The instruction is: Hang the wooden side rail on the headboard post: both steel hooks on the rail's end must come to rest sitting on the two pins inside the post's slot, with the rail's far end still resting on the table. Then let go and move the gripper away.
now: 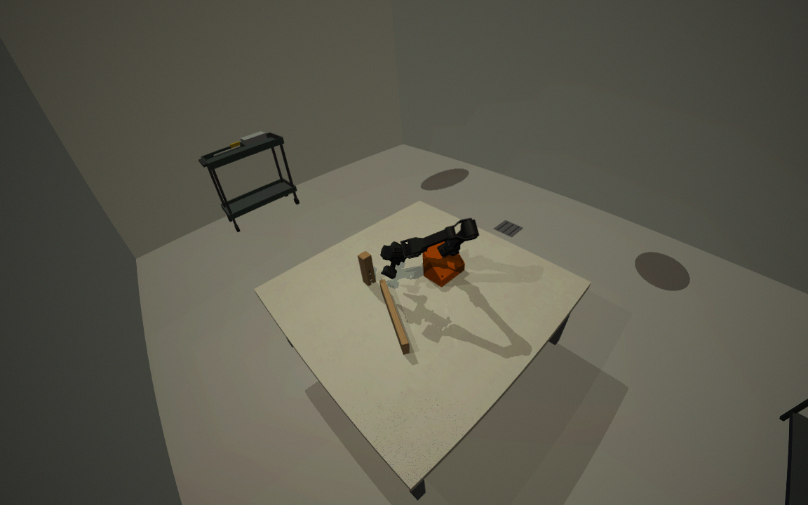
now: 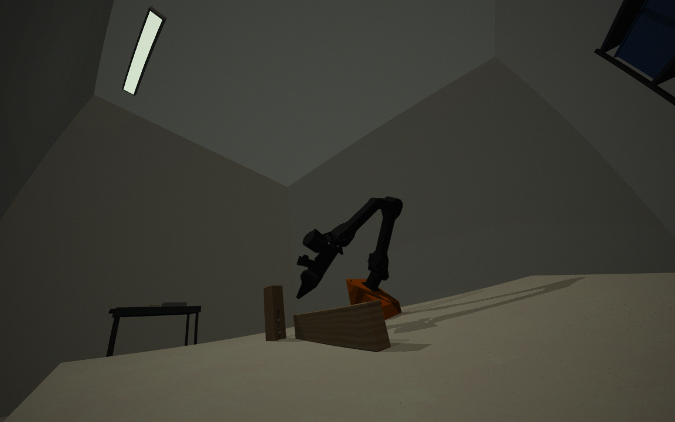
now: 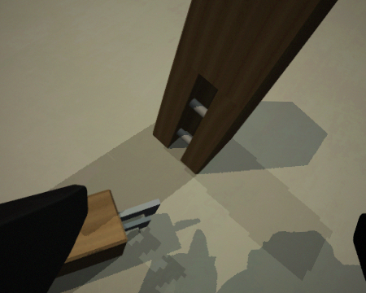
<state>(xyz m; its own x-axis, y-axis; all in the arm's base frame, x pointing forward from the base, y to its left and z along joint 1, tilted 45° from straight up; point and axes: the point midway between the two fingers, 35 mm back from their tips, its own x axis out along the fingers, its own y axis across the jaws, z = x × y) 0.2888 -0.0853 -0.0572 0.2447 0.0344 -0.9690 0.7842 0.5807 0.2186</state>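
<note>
Right now the headboard post is 90 mm to the right of my gripper tip, 50 mm below it and 50 mm ahead of it.
</note>
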